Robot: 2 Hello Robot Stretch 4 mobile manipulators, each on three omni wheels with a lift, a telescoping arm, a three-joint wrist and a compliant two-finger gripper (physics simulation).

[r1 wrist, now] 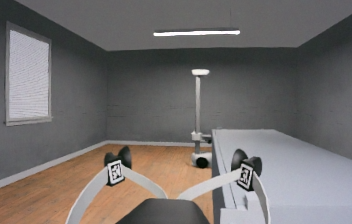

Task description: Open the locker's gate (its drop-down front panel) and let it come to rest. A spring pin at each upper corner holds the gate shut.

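My r1 gripper is open, its two dark fingertips wide apart, with floor showing between them. The grey locker fills the right side, seen over its flat top. Its long side facing the floor shows as a narrow, dark upright strip, and I cannot tell the gate apart from it. The right fingertip overlaps the locker's near left part in the view. Small light-grey blocks show at the locker's near corner, partly behind the right finger. The pins cannot be made out clearly. The r2 gripper, near the locker's far corner, is too small to read.
The other robot, r2, stands upright at the locker's far end, its arm low and towards the locker. Wooden floor lies left of the locker. Grey walls enclose the room, with a window on the left wall.
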